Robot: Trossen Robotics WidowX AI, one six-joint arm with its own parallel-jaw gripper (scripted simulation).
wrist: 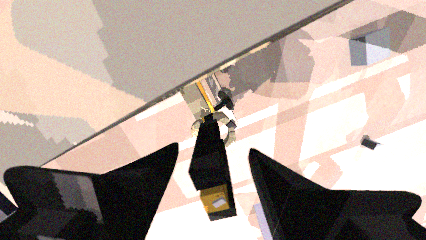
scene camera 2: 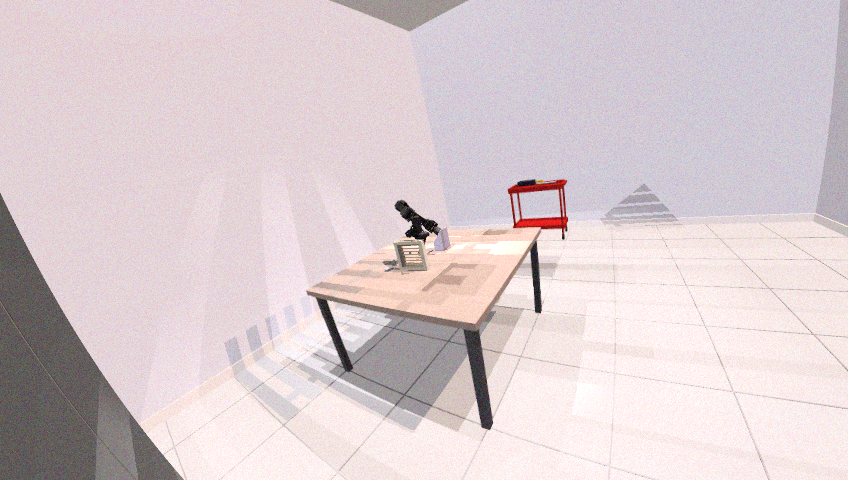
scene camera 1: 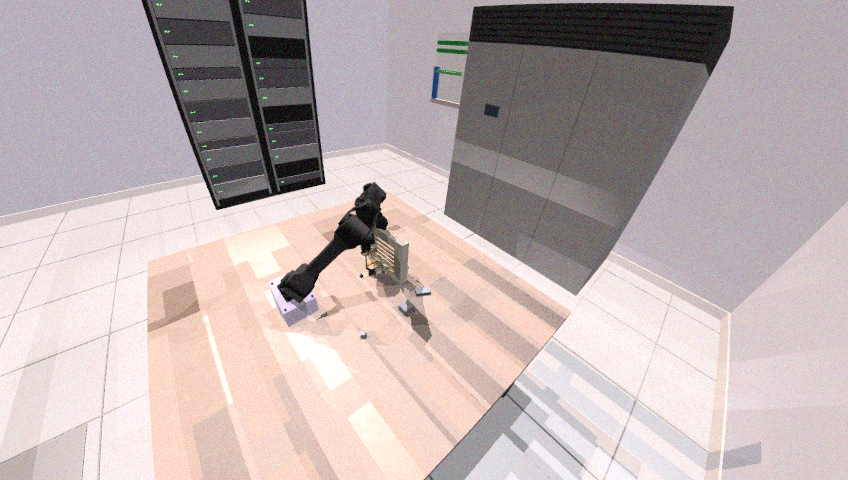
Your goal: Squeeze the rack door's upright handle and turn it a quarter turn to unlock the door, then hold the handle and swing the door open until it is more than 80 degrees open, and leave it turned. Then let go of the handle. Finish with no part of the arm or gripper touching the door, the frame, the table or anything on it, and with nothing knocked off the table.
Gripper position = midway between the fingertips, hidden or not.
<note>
The gripper (wrist: 214, 150) is open and holds nothing. Also in view: a block (wrist: 374, 46).
</note>
